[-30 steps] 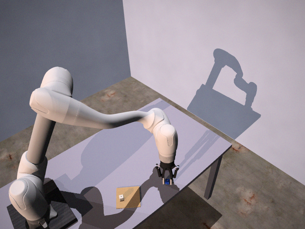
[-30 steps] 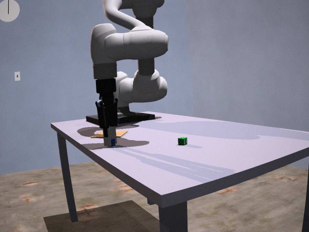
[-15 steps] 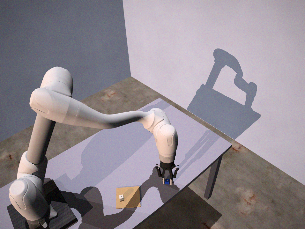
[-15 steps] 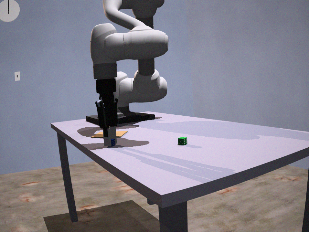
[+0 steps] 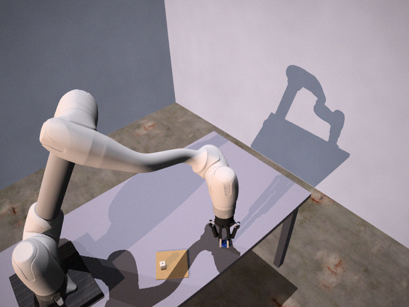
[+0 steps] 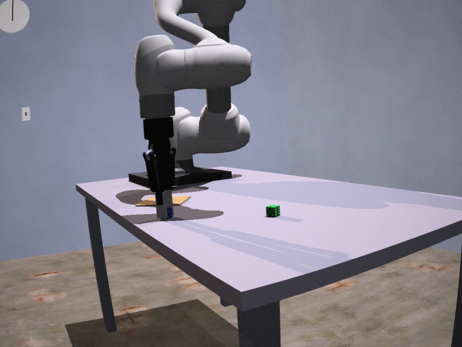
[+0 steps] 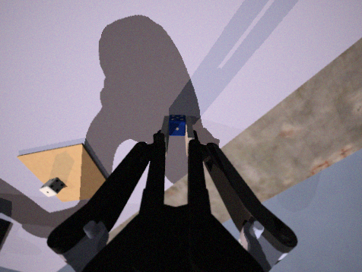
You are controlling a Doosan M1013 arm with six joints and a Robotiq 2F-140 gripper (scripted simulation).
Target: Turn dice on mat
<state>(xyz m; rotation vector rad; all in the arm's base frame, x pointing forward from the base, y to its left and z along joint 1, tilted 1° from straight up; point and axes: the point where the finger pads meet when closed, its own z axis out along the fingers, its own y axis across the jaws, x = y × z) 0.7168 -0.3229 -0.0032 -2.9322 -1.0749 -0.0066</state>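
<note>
The blue die lies 2 cm below my hand. From my hand the other things lie so: green die: 18 cm ahead, 20 cm to the left, 2 cm below; white die: 27 cm behind, 10 cm to the left, 2 cm below; tan mat: 24 cm behind, 9 cm to the left, 3 cm below.
</note>
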